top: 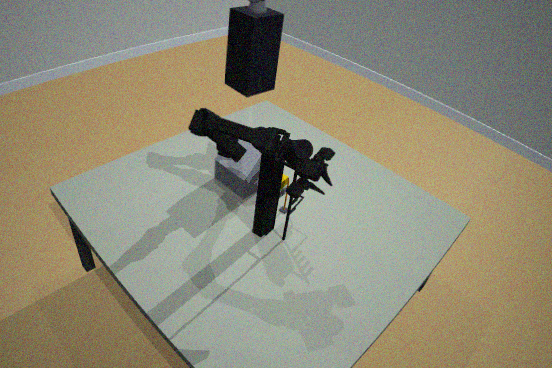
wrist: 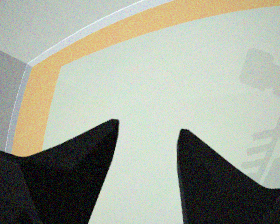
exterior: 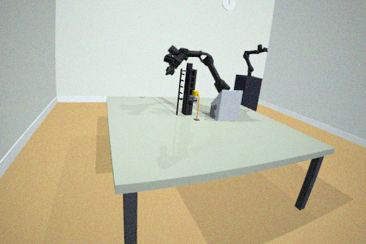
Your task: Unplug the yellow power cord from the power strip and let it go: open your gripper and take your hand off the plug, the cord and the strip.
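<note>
The yellow plug lies 210 mm behind my gripper tip, 10 mm to the left of it and 110 mm below it. Also, from my gripper tip: thin black rack: 110 mm behind, 30 mm to the right, 130 mm below.
</note>
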